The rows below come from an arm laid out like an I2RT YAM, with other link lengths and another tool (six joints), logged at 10 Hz.
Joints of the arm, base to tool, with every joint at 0 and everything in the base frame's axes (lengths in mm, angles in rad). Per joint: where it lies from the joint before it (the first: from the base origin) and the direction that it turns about. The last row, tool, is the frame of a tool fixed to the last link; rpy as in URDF.
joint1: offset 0.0 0.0 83.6 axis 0 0 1
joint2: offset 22.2 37.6 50.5 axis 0 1 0
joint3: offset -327.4 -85.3 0.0 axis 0 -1 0
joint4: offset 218.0 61.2 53.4 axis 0 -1 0
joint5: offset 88.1 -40.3 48.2 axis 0 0 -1
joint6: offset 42.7 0.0 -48.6 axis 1 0 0
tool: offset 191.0 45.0 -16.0 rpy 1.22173 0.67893 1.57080
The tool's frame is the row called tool.
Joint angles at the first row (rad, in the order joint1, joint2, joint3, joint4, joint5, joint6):
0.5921 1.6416 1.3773 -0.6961 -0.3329 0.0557
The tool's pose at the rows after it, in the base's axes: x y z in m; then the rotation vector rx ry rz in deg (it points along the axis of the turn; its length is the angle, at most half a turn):
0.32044 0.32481 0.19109 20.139 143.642 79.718
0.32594 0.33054 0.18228 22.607 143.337 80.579
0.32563 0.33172 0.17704 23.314 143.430 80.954
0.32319 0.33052 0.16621 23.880 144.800 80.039
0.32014 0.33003 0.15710 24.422 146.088 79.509
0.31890 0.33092 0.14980 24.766 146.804 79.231
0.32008 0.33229 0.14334 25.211 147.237 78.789
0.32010 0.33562 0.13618 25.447 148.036 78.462
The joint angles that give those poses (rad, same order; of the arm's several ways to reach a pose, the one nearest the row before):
0.5921 1.6911 1.3576 -0.6171 -0.3195 0.1036
0.5921 1.7141 1.3362 -0.5696 -0.3262 0.1358
0.5921 1.7191 1.3163 -0.5461 -0.3313 0.1446
0.5936 1.7324 1.3015 -0.5416 -0.3298 0.1433
0.5952 1.7446 1.2888 -0.5377 -0.3328 0.1433
0.5979 1.7562 1.2770 -0.5256 -0.3337 0.1454
0.6004 1.7706 1.2724 -0.5143 -0.3304 0.1494
0.6066 1.7905 1.2728 -0.5063 -0.3298 0.1530

